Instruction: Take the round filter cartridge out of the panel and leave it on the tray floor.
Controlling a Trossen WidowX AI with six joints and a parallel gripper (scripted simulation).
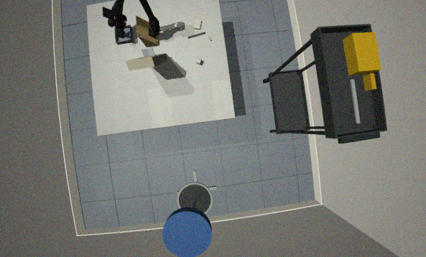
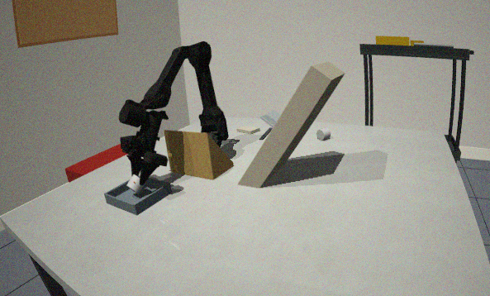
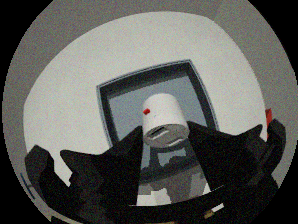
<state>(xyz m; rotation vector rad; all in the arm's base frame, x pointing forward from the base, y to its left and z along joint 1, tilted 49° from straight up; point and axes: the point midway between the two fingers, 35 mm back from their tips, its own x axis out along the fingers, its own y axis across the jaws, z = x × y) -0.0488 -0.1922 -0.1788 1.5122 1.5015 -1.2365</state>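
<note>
My gripper tip is right at the white filter cartridge. The rest, counted from my gripper tip: grey tray 10 mm to the right, 40 mm below; then flat beige tile 30 mm behind, 690 mm to the left, 40 mm below; then beige service panel 370 mm ahead, 290 mm to the left, 130 mm above.
</note>
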